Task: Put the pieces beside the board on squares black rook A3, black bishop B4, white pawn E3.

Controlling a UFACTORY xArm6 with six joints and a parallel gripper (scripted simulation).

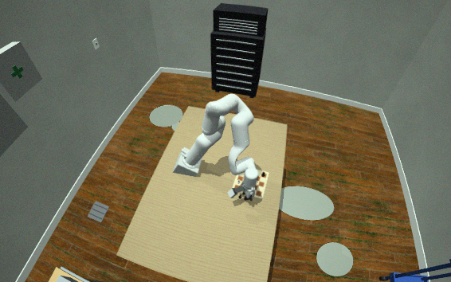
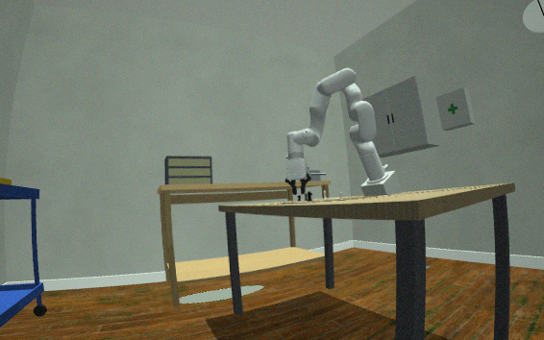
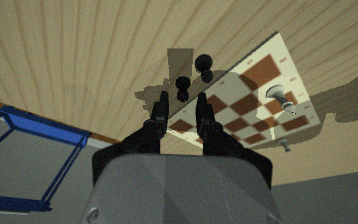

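My gripper is now 40 mm above the black chess piece. From my hand the other things lie so: chessboard 140 mm to the left, 60 mm below; white pawn 40 mm behind, 280 mm to the left, 50 mm below.
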